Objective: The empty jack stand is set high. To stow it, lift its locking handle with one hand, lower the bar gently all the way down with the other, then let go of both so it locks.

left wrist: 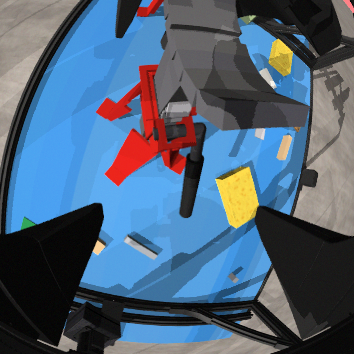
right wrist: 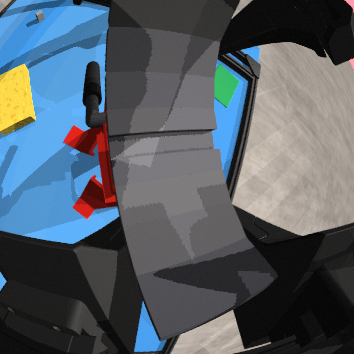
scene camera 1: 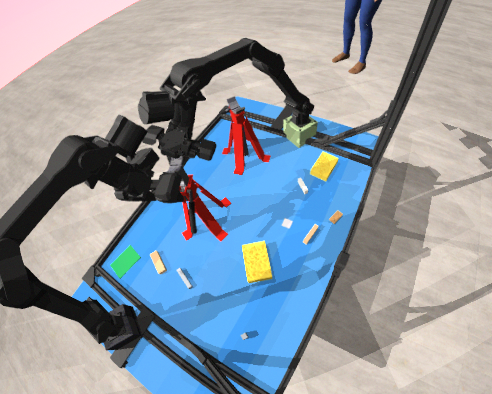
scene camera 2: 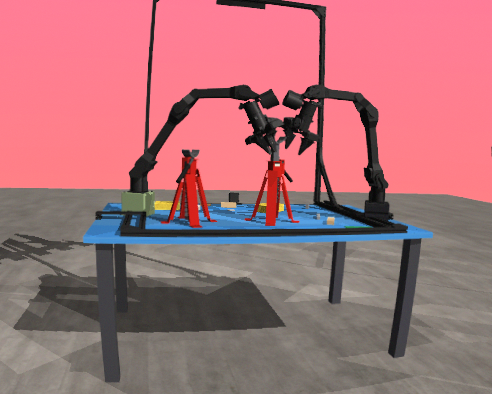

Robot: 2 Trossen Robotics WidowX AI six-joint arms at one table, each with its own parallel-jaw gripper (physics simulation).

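The high-set red jack stand (scene camera 1: 210, 222) (scene camera 2: 272, 197) stands upright, its grey bar (scene camera 2: 275, 151) (left wrist: 202, 40) (right wrist: 165, 180) raised well above the red top. Its black locking handle (scene camera 1: 192, 217) (scene camera 2: 288, 175) (left wrist: 190, 187) (right wrist: 92, 82) hangs down beside the top. My right gripper (scene camera 2: 271, 149) (right wrist: 180, 203) is shut on the bar's head, from opposite sides. My left gripper (scene camera 2: 294, 150) (left wrist: 181, 213) is open and empty, above the red top and beside the bar's head. In the left wrist view the handle's tip appears between its fingertips, farther off. Contact between handle and left fingers does not show.
A second red jack stand (scene camera 1: 239, 150) (scene camera 2: 191, 197), set low, stands near my right arm's green base block (scene camera 1: 299, 131) (scene camera 2: 137, 201). Yellow sponges (scene camera 1: 257, 261) (scene camera 1: 324, 166), a green piece (scene camera 1: 125, 261) and several small blocks lie on the blue table. The two wrists are close together.
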